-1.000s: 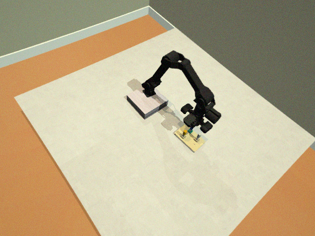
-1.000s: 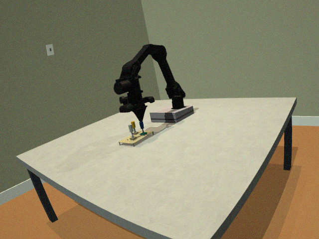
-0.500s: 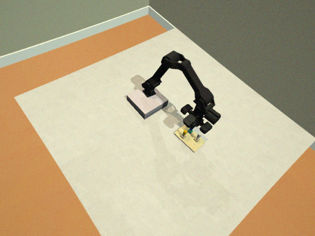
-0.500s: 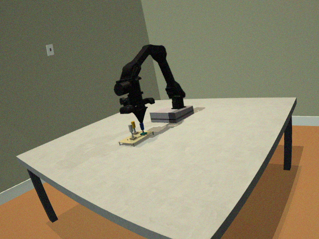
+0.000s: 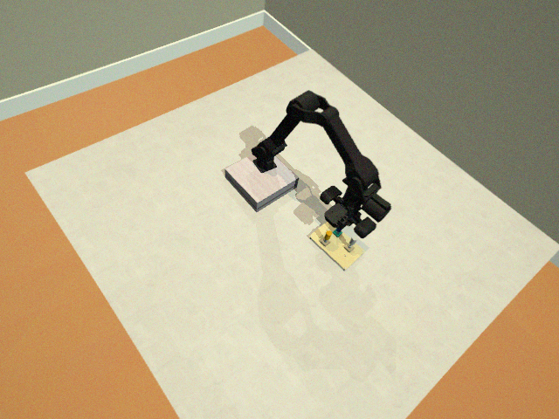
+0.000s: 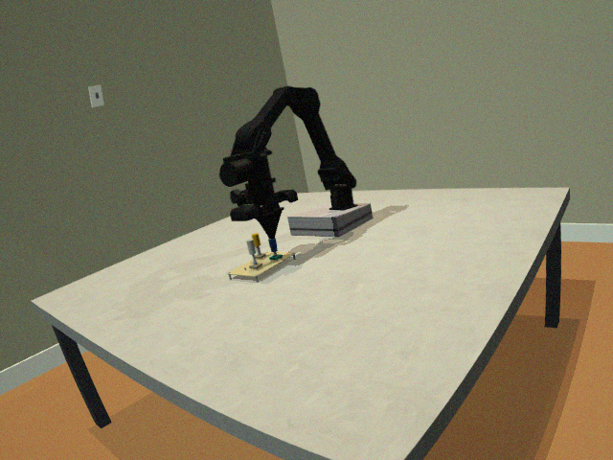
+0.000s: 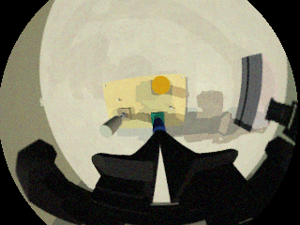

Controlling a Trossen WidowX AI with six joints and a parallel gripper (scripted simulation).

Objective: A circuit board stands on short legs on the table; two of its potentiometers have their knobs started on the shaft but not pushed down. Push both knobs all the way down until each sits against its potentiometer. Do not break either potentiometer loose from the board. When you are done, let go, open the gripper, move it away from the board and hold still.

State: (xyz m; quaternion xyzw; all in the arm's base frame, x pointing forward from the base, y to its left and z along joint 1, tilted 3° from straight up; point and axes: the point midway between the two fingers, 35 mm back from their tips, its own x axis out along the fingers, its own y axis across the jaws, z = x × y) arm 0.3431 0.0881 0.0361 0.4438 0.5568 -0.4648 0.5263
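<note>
The blue knob lies 1 cm below my gripper tip. The rest, counted from my gripper tip: grey knob (6 cm ahead).
</note>
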